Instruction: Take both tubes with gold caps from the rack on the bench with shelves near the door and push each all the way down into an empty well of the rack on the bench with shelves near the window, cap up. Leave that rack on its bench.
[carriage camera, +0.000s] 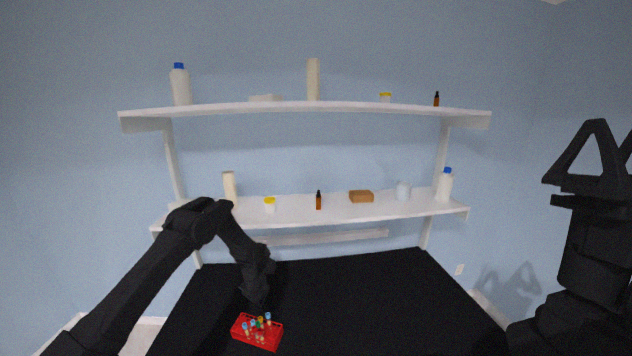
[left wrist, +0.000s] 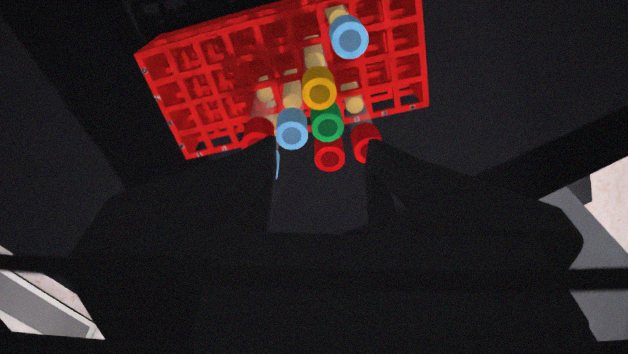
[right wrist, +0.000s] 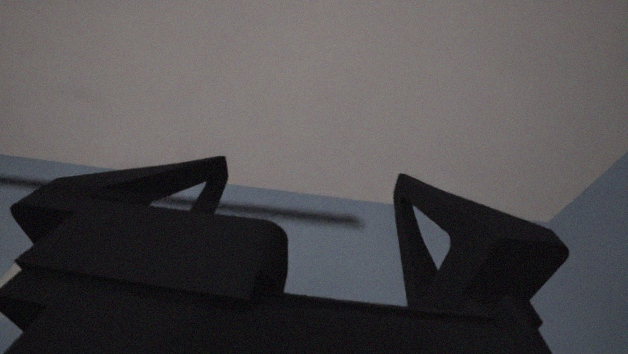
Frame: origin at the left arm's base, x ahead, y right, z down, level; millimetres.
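Seen in the pictures: left gripper, fingertip midpoint: (carriage camera: 258, 304) (left wrist: 321, 153); right gripper, fingertip midpoint: (carriage camera: 620, 122) (right wrist: 310, 174).
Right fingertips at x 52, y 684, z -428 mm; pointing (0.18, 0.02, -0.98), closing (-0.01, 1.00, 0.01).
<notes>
Pixels of each thing's top centre, then the offset from my right fingertips to it. Level surfaces: height alone.
- red rack, middle of its top: (left wrist: 287, 79) (carriage camera: 256, 327) dx +347, dy -574, dz +805 mm
- gold-capped tube, middle of its top: (left wrist: 317, 93) (carriage camera: 260, 317) dx +350, dy -550, dz +743 mm
- bench top, its level: dz +862 mm
- lower shelf, its level: dz +405 mm
- green-capped tube, middle of its top: (left wrist: 326, 127) dx +329, dy -556, dz +743 mm
- blue-capped tube, middle of its top: (left wrist: 349, 42) dx +365, dy -522, dz +743 mm
A red rack (carriage camera: 267, 346) (left wrist: 425, 60) stands on the black bench top, low in the carriage view. It holds one gold-capped tube (carriage camera: 260, 319) (left wrist: 319, 93), cap up, amid blue-, green- and red-capped tubes. A second gold cap does not show. My left gripper (carriage camera: 259, 303) (left wrist: 321, 153) is over the rack, its fingers partly open with nothing between them. In the left wrist view its fingertips overlap two outer red caps, and the gold cap shows beyond the fingertips. My right gripper (carriage camera: 616, 127) (right wrist: 310, 174) is wide open and empty, raised at the right, away from the rack.
Behind the bench top (carriage camera: 360, 300), a lower shelf (carriage camera: 295, 217) and an upper shelf (carriage camera: 340, 106) carry bottles, jars and boxes. A green-capped tube (left wrist: 327, 126) stands close to the gold one. A blue-capped tube (left wrist: 349, 39) stands farther back.
</notes>
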